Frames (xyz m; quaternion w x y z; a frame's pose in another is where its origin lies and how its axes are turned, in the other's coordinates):
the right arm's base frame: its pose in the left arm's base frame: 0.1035 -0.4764 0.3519 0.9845 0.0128 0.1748 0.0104
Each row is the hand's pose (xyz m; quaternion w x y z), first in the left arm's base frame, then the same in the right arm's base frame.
Working: the left arm's base frame: its pose in the right arm's base frame: 0.0357 0.4676 -0.3762 0.9845 -0.0128 -0.1748 -0.0104

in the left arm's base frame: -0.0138 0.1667 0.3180 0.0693 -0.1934 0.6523 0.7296
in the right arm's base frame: -0.0824 0.6436 -0.0861 0.1874 -0.3120 0.6414 0.6754
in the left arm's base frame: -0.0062 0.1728 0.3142 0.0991 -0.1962 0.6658 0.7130
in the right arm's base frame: -0.0738 0.6495 -0.0872 0.2188 -0.3121 0.6493 0.6581
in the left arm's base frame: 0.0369 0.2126 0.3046 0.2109 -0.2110 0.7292 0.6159
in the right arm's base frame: -0.0291 0.6883 -0.0822 0.3388 -0.3105 0.6911 0.5579
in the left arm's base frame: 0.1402 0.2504 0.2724 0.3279 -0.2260 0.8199 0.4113
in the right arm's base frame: 0.0799 0.7235 -0.0776 0.4675 -0.2901 0.7575 0.3515
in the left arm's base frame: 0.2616 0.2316 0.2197 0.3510 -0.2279 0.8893 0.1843
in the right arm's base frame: 0.2115 0.7013 -0.0849 0.5000 -0.2518 0.8189 0.1266
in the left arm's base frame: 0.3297 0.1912 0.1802 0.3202 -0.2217 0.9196 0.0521
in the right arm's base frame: 0.2880 0.6587 -0.0976 0.4737 -0.2219 0.8523 -0.0026
